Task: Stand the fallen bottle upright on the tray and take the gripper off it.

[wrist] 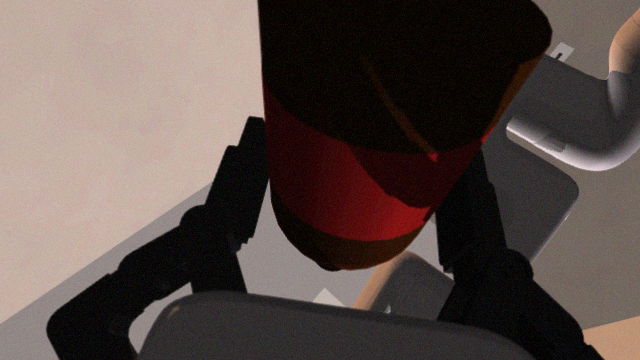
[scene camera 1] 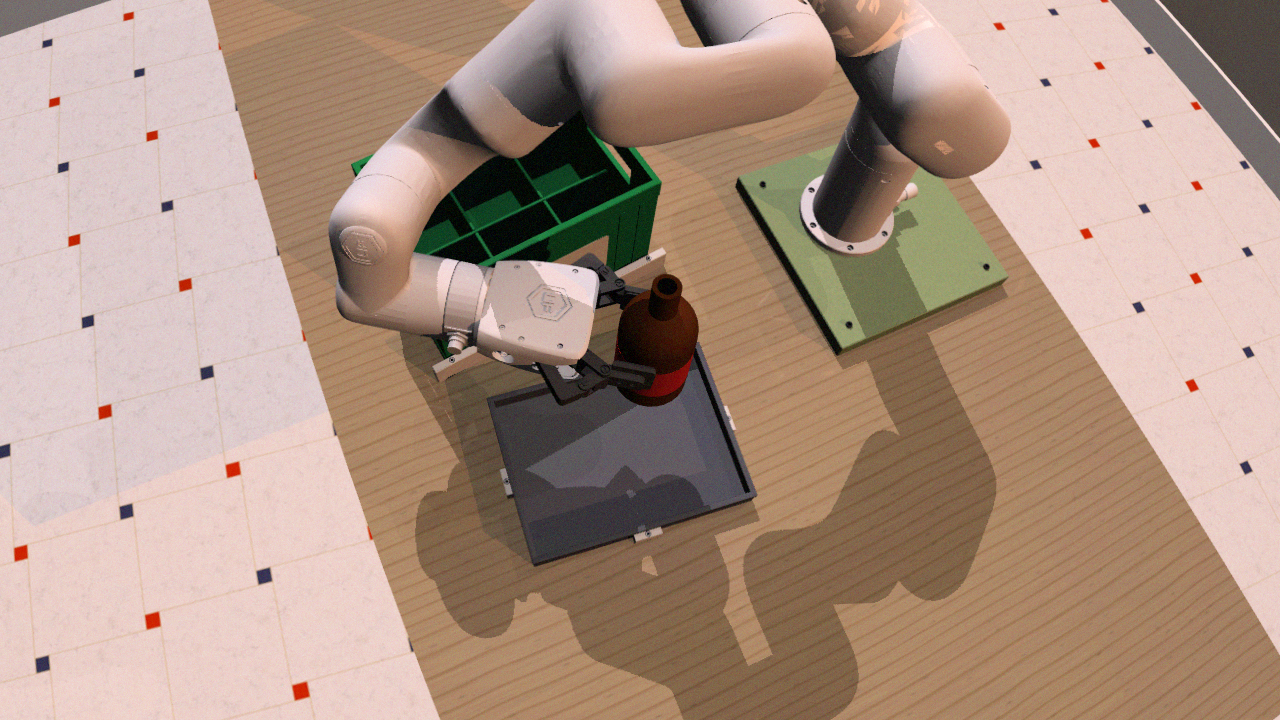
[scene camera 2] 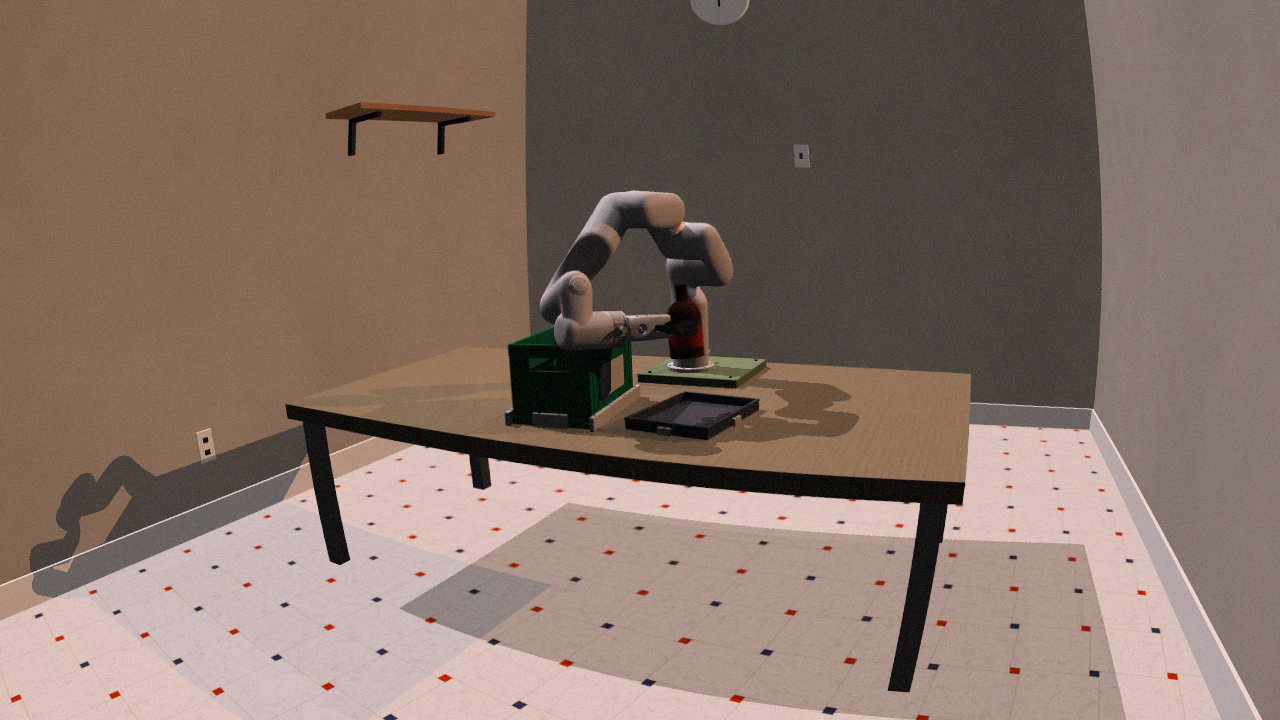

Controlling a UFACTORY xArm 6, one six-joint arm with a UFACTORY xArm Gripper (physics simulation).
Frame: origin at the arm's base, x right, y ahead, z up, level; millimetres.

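Seen in the pictures: gripper, fingertip midpoint: (wrist: 358, 153) (scene camera 1: 658, 341) (scene camera 2: 685, 327); arm's base, link origin: (scene camera 1: 845, 215) (scene camera 2: 691, 367).
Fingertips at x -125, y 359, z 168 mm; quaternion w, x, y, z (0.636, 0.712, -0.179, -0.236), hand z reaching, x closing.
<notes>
Pixels of each thing's top centre, then the offset from my fingertips to it. "spot": a spot on its surface instead.
- brown bottle, top centre: (wrist: 320, 249) (scene camera 1: 667, 293) (scene camera 2: 683, 284) dx +2, dy +1, dz +92 mm
- dark grey tray, surface spot: (scene camera 1: 590, 456) spot: dx -25, dy +76, dz -185 mm
- green crate, top centre: (scene camera 1: 505, 171) (scene camera 2: 571, 334) dx +249, dy +53, dz -15 mm
A brown bottle (scene camera 1: 657, 326) (scene camera 2: 687, 344) (wrist: 350, 190) with a red label stands nearly upright in the air, neck up. My gripper (scene camera 1: 642, 338) (scene camera 2: 682, 326) (wrist: 358, 153) comes in from the side, roughly level, and is shut on the bottle, with one black finger on each side of its body. The dark grey tray (scene camera 1: 590, 456) (scene camera 2: 693, 412) lies on the table. In scene camera 1 the bottle overlaps the tray's back right part; in scene camera 2 its base is well above tray level. The wrist view shows the bottle's dark underside; the tray does not show there.
A green crate (scene camera 1: 633, 223) (scene camera 2: 550, 394) with compartments stands beside the tray, under the forearm and wrist. The green base plate (scene camera 1: 948, 268) (scene camera 2: 744, 371) carries the arm's foot. Small pale brackets sit around the tray and crate. A wall shelf (scene camera 2: 411, 112) hangs far behind.
</notes>
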